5 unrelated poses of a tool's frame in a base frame.
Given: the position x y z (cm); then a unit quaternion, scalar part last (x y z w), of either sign.
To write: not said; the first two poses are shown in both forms.
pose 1, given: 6.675 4.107 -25.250 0.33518 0.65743 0.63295 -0.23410
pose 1, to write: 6.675 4.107 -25.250 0.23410 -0.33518 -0.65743 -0.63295
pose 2, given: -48.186 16.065 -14.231 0.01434 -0.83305 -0.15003 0.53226
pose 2, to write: -48.186 16.065 -14.231 0.53226 0.01434 -0.83305 -0.15003
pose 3, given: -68.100 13.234 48.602 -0.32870 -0.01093 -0.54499 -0.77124
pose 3, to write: -68.100 13.234 48.602 0.77124 0.32870 0.01093 0.54499
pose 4, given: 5.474 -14.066 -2.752 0.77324 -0.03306 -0.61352 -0.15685
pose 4, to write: 5.474 -14.066 -2.752 0.15685 -0.77324 0.03306 0.61352
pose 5, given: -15.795 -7.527 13.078 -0.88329 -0.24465 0.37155 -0.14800
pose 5, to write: -15.795 -7.527 13.078 0.14800 0.88329 0.24465 -0.37155
